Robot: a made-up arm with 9 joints. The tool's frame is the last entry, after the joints. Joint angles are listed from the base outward.
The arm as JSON. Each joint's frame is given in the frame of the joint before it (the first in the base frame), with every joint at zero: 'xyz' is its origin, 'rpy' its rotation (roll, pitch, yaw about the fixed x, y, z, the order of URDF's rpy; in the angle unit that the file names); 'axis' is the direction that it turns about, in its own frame. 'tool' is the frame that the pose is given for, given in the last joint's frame.
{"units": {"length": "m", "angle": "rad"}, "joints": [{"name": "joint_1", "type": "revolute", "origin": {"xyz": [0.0, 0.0, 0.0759], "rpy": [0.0, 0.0, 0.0]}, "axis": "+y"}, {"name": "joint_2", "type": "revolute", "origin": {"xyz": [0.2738, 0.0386, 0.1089], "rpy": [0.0, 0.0, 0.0]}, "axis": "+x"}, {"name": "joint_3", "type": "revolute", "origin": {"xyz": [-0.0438, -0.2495, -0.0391], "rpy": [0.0, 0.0, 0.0]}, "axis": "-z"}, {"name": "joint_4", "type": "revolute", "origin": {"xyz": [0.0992, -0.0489, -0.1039], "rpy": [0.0, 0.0, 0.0]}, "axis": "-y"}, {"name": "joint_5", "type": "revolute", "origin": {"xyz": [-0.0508, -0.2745, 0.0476], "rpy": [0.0, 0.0, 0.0]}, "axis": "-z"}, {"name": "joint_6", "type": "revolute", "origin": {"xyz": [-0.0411, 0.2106, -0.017], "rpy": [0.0, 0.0, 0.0]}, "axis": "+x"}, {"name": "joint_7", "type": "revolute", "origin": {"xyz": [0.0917, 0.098, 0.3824], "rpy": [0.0, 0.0, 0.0]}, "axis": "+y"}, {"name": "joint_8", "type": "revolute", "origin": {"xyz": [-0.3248, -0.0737, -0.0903], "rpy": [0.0, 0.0, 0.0]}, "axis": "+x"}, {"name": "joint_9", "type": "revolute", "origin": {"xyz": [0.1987, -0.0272, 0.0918], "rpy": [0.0, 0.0, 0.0]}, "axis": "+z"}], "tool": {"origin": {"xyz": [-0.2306, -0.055, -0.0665], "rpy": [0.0, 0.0, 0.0]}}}
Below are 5 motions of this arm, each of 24 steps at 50 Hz.
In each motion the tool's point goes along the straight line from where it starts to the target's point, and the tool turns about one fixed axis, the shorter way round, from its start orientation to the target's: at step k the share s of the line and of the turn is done. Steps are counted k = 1, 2, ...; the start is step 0. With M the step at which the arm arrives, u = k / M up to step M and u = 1 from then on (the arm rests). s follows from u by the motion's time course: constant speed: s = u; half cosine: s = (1 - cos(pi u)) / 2; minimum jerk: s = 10 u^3 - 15 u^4 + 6 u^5.
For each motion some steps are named. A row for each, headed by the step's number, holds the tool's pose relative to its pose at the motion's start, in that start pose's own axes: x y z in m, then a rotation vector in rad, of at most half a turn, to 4 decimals.
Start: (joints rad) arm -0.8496 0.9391 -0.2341 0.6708 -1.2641 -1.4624 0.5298 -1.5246 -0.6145
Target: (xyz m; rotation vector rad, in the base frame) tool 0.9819 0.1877 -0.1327 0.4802 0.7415 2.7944
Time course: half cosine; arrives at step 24
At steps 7, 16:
7: 0.0037 0.1022 0.0827 -0.1472 0.0727 -0.0240
16: 0.0142 0.3918 0.3169 -0.5642 0.2788 -0.0921

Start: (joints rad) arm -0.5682 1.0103 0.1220 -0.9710 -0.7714 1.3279 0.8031 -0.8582 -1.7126
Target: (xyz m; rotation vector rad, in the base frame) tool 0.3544 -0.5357 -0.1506 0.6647 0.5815 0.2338
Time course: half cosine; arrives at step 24
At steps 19, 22, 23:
19: -0.0917 0.0519 -0.2009 0.2606 -0.4200 -0.2048
22: -0.1005 0.0569 -0.2203 0.2857 -0.4604 -0.2245
23: -0.1018 0.0576 -0.2231 0.2894 -0.4664 -0.2274

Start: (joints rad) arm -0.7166 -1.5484 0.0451 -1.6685 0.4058 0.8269 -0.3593 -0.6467 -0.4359
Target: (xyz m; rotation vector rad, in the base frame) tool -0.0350 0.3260 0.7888 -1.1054 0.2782 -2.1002
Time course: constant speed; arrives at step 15
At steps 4, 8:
4: -0.0123 -0.0645 -0.0112 -0.0374 -0.0140 0.0770
8: -0.0246 -0.1290 -0.0225 -0.0748 -0.0281 0.1540

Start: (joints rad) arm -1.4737 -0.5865 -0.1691 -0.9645 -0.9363 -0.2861 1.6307 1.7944 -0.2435
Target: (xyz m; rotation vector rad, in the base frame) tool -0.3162 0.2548 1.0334 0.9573 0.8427 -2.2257
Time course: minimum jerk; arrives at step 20
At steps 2, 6, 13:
2: -0.0012 0.0036 0.0005 0.0034 0.0023 -0.0070
6: -0.0235 0.0679 0.0091 0.0640 0.0437 -0.1329
13: -0.1101 0.3185 0.0425 0.3000 0.2052 -0.6235

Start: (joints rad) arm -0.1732 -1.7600 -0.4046 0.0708 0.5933 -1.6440 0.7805 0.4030 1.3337
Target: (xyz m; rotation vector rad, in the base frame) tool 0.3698 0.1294 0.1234 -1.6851 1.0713 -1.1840
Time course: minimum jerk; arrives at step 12
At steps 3, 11, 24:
3: 0.0005 0.0018 0.0057 0.0177 0.0263 0.0080
11: 0.0045 0.0177 0.0547 0.1698 0.2530 0.0771
24: 0.0046 0.0178 0.0550 0.1707 0.2543 0.0775

